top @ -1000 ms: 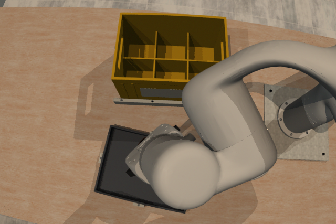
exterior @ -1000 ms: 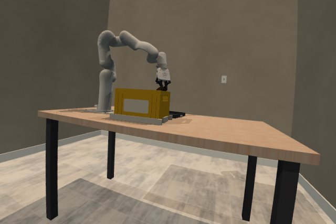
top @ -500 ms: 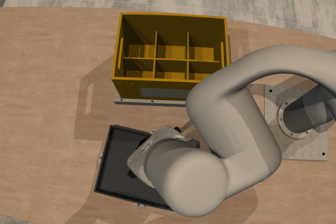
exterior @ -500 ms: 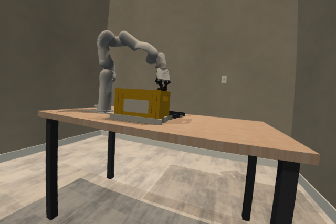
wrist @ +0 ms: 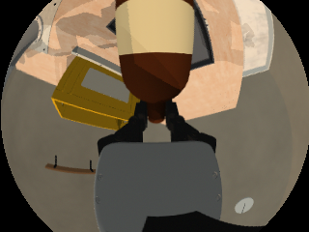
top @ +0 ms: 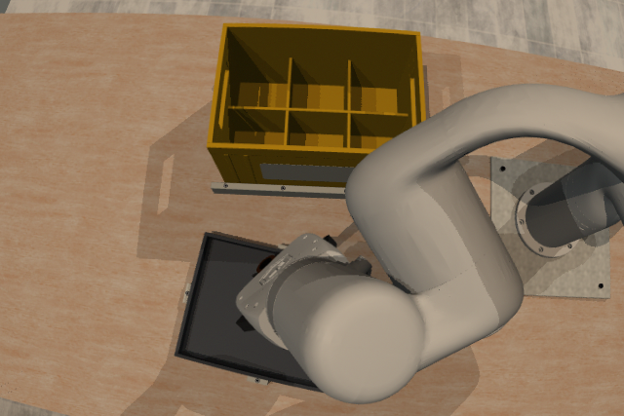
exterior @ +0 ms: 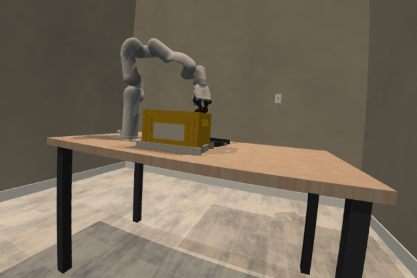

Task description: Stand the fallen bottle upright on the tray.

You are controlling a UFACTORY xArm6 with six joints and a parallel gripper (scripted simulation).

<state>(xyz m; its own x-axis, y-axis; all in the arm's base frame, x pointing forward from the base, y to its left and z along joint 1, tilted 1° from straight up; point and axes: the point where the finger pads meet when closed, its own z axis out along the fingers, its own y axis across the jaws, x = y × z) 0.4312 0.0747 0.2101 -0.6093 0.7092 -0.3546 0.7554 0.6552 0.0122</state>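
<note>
The brown bottle is 40 mm to the left of my hand, 30 mm below it and 30 mm behind it. From my hand the other things lie so: yellow crate: 240 mm to the right, 120 mm below, 60 mm behind; dark tray: 190 mm below, 40 mm to the left, 20 mm ahead.
</note>
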